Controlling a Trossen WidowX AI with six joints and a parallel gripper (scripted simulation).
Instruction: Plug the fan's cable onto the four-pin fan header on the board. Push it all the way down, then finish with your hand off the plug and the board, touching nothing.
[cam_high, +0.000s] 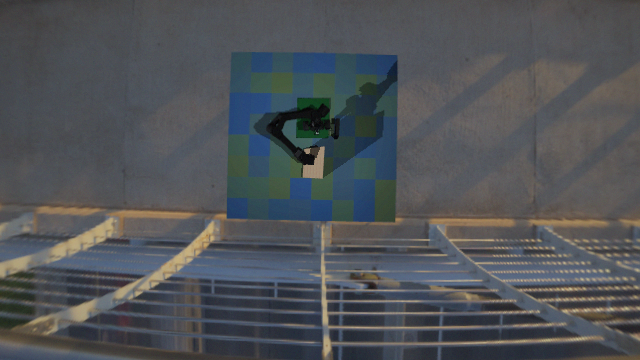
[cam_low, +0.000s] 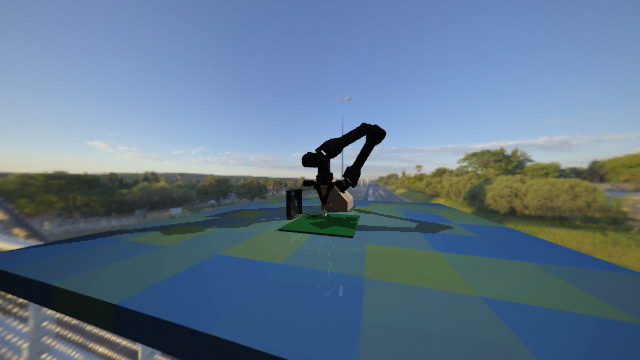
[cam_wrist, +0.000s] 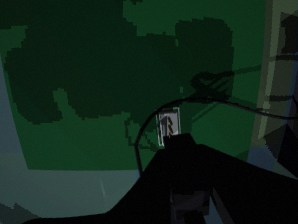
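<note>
The green board is 100 mm ahead of my gripper tip, 40 mm to the left of it and 80 mm below it. The rest, counted from my gripper tip: dark plug 10 mm behind, 10 mm above; black fan 10 mm ahead, 140 mm to the right.
</note>
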